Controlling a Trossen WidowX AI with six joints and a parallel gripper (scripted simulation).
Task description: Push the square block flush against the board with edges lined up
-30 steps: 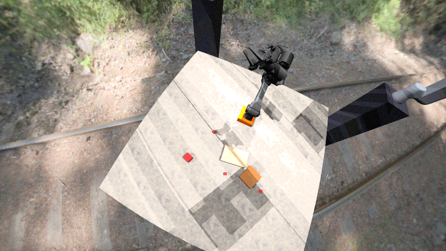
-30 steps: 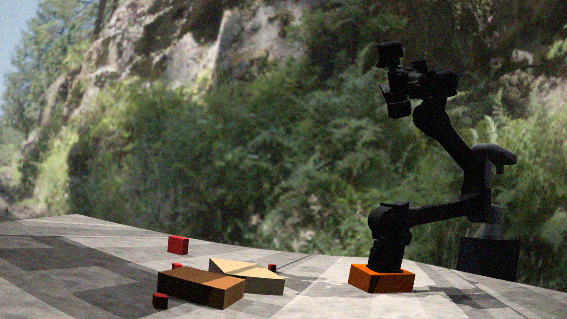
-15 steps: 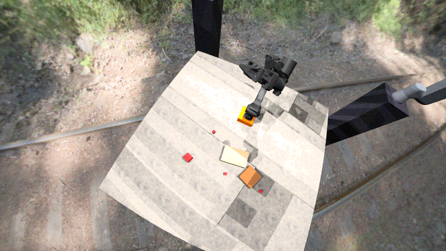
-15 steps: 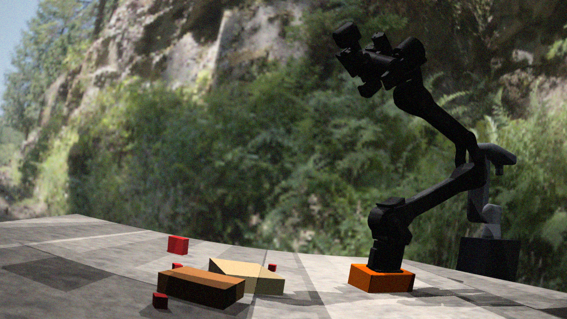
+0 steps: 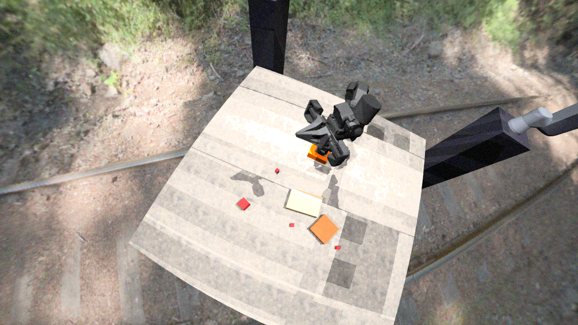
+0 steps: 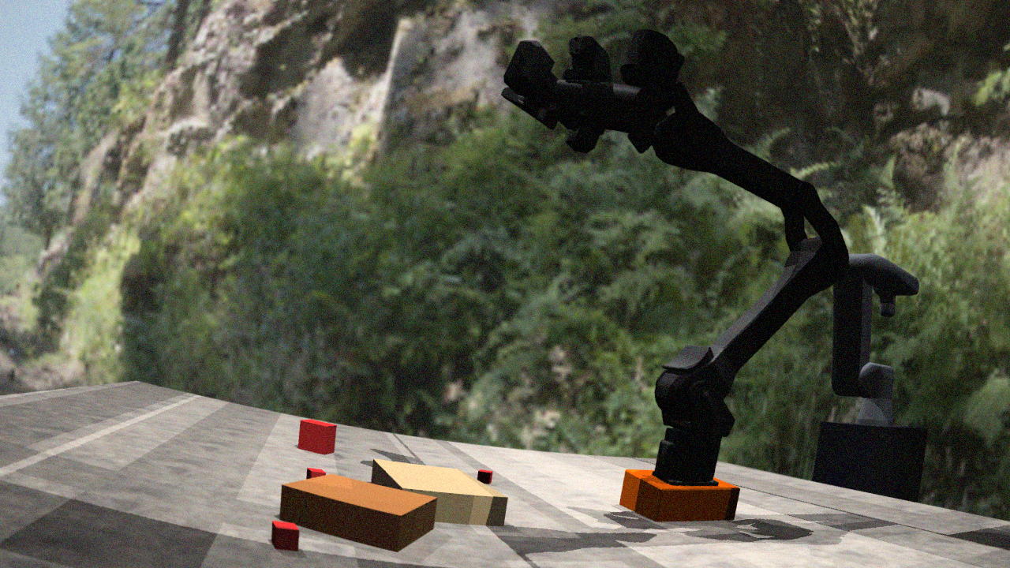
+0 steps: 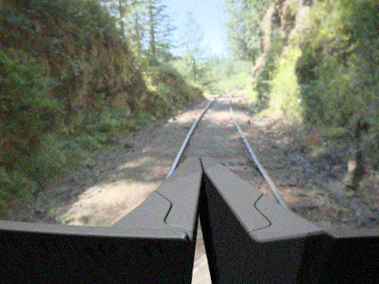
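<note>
Now: gripper tip 48 cm above the board, 13 cm to the right of it and 3 cm short of it. From my gripper tip the other things lie so: orange square block: 48 cm below, 27 cm to the left, 10 cm ahead; then red cube: 47 cm below, 17 cm ahead, 12 cm to the right.
</note>
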